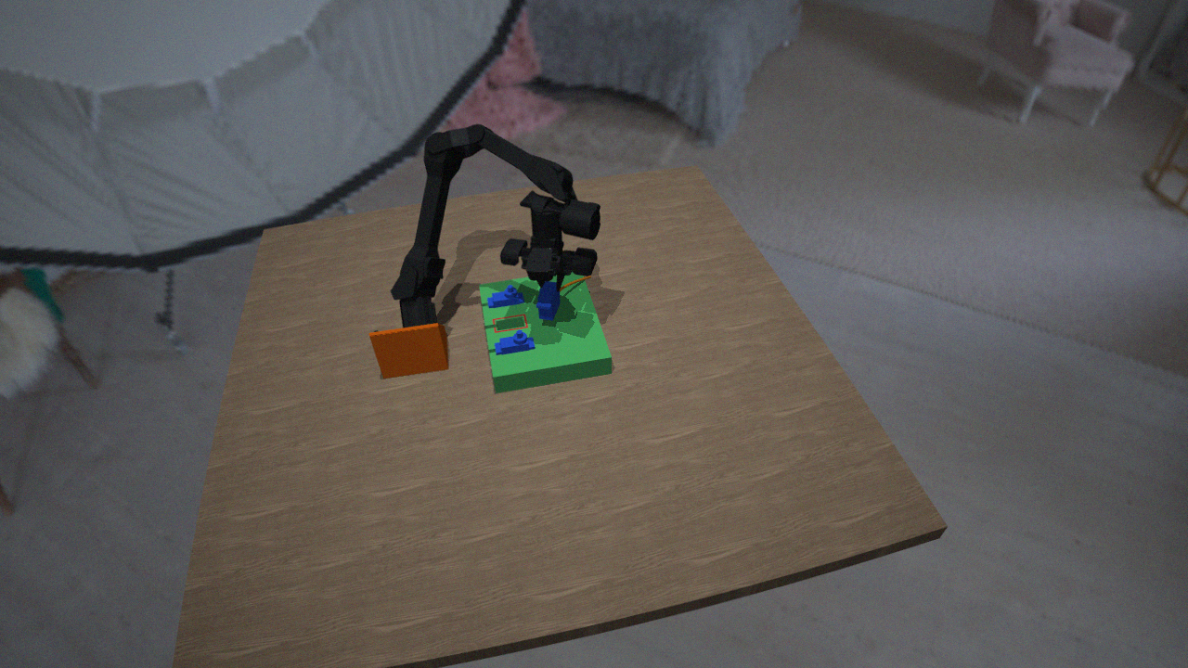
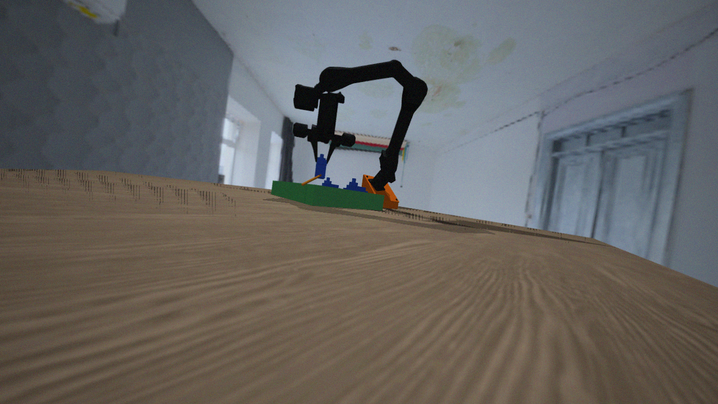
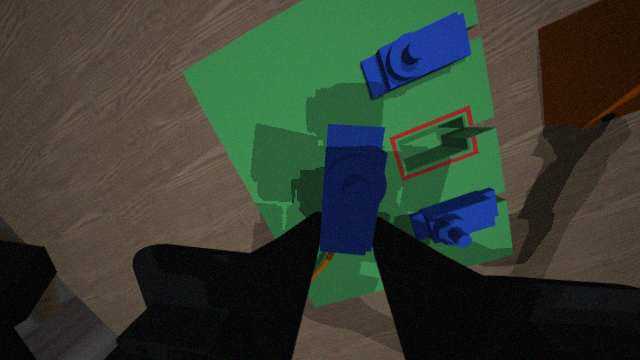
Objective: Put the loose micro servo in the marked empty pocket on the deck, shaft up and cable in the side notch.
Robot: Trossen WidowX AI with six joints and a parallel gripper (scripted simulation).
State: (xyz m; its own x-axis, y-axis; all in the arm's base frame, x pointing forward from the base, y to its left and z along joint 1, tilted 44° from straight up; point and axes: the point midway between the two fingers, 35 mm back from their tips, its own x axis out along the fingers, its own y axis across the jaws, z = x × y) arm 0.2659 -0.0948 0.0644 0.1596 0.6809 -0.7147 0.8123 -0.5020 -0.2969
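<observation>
The green deck is 10 mm ahead of my gripper tip and 100 mm below it.
</observation>
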